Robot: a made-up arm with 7 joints.
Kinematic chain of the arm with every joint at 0, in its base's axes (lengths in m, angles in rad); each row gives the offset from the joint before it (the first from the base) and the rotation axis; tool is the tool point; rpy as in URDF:
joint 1: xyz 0 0 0.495 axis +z
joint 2: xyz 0 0 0 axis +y
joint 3: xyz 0 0 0.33 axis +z
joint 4: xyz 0.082 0 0 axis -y
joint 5: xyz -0.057 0 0.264 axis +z
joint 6: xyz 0 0 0 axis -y
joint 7: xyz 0.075 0 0 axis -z
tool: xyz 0 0 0 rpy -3.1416 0 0
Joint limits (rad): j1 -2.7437..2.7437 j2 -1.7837..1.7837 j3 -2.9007..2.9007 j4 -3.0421..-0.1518 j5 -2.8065..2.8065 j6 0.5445..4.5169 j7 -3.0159..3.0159
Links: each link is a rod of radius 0.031 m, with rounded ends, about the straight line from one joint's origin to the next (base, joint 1, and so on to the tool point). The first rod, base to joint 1, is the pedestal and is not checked.
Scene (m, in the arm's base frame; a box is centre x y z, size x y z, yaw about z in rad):
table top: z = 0
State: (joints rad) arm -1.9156 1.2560 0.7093 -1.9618 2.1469 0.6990 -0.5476
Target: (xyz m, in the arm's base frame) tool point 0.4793 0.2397 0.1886
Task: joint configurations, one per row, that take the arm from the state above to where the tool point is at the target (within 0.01 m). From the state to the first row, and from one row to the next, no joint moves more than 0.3 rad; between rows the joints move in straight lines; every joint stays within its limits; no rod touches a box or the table.
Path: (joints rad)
1: -1.6251 1.3440 0.7414 -1.8590 2.1676 0.7388 -0.5476
2: -1.3346 1.4319 0.7735 -1.7563 2.1882 0.7785 -0.5476
3: -1.0441 1.5198 0.8057 -1.6535 2.2089 0.8183 -0.5476
4: -0.7536 1.6078 0.8378 -1.5507 2.2295 0.8580 -0.5476
5: -0.4631 1.6958 0.8699 -1.4479 2.2502 0.8978 -0.5476
6: -0.1726 1.7837 0.9020 -1.3452 2.2708 0.9375 -0.5476

